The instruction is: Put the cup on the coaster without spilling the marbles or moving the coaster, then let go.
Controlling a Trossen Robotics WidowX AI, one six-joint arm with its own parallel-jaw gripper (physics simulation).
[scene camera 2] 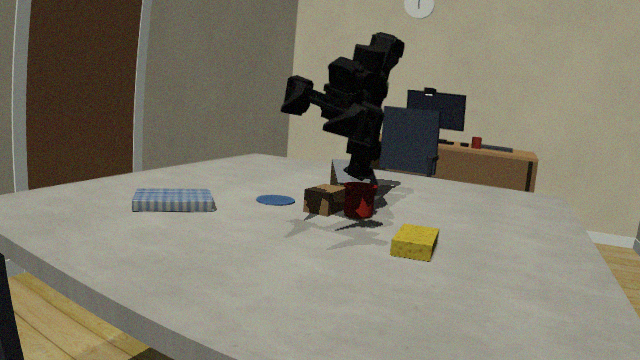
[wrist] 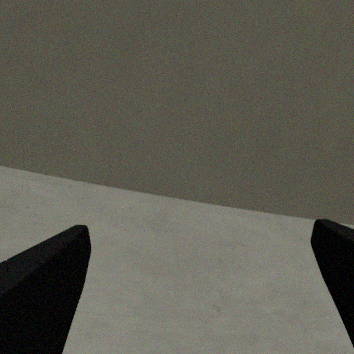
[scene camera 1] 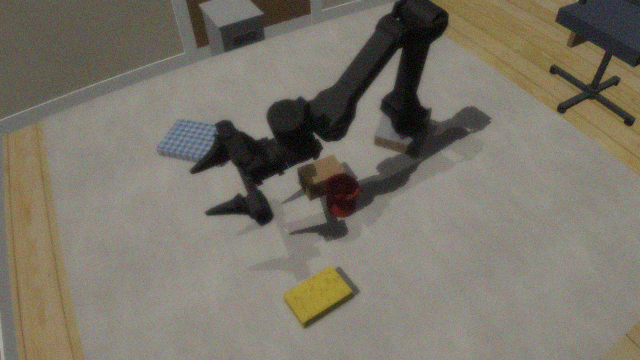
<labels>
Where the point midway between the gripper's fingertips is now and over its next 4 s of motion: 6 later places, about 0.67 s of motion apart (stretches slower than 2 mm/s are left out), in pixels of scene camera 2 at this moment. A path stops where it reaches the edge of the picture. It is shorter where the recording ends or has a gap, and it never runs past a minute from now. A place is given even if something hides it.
My gripper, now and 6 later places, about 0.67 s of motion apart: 302, 118; 305, 101; 312, 66; 311, 71; 312, 76; 312, 77; 346, 74
</labels>
